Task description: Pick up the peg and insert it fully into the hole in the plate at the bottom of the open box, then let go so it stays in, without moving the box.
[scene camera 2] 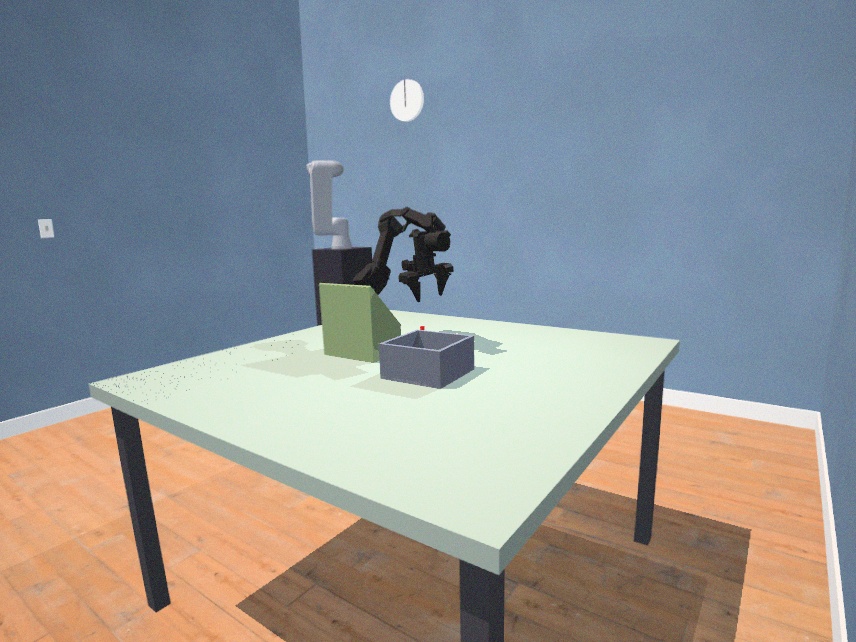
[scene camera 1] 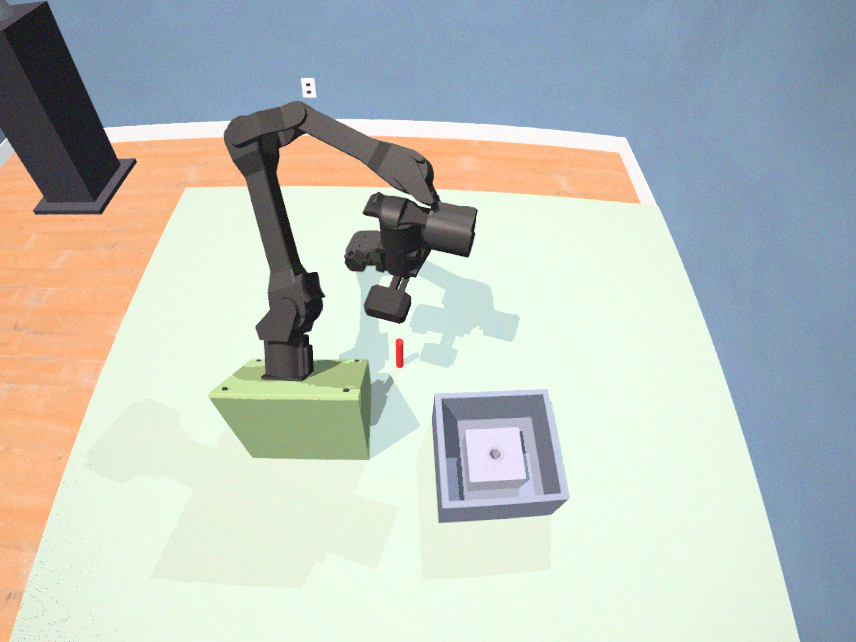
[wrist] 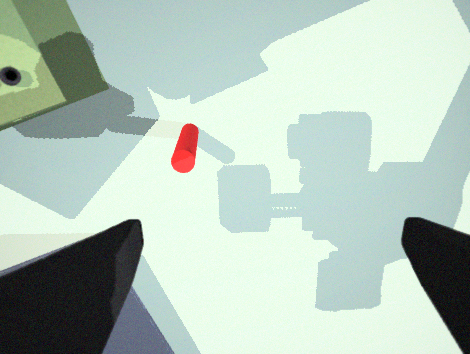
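Seen in the pictures: gripper, fingertip midpoint: [scene camera 2: 429, 298] [scene camera 1: 405, 295] [wrist: 270, 230]; arm's base, link origin: [scene camera 2: 357, 303] [scene camera 1: 288, 374].
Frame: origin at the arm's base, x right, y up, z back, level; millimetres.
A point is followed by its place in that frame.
A red peg [scene camera 1: 399, 353] {x -121, y -111, z -160 mm} [scene camera 2: 422, 328] {x -123, y -88, z -164 mm} [wrist: 184, 150] {x -131, y -83, z -153 mm} stands upright on the table, between the green base block and the area under the gripper. In the second scene view its top shows above the box's far rim. The grey open box [scene camera 1: 501, 512] {x 159, y -114, z -338 mm} [scene camera 2: 409, 365] {x 158, y -113, z -340 mm} [wrist: 136, 325] {x -30, y -133, z -310 mm} stands nearer the front. The pale plate [scene camera 1: 481, 468] {x 90, y -105, z -306 mm} lies at its bottom, with a round hole [scene camera 1: 495, 454] in the middle. My gripper [scene camera 2: 429, 298] {x -163, y 4, z -167 mm} [wrist: 270, 230] {x -163, y 4, z -167 mm} is wide open and empty, pointing down, well above the table. In the wrist view the peg is beyond the fingertips, left of the middle between them.
The arm stands on a green base block [scene camera 1: 311, 428] {x 72, y -28, z -44 mm} [scene camera 2: 347, 322] {x 73, y -46, z -26 mm} [wrist: 75, 65] {x -78, y -120, z -91 mm}, left of the peg and the box. The table [scene camera 1: 622, 552] {x 215, y -162, z -552 mm} [scene camera 2: 484, 442] {x 355, y -163, z -686 mm} carries them. A dark pedestal [scene camera 1: 69, 103] [scene camera 2: 345, 261] with a white arm [scene camera 2: 323, 200] on top stands beyond the table.
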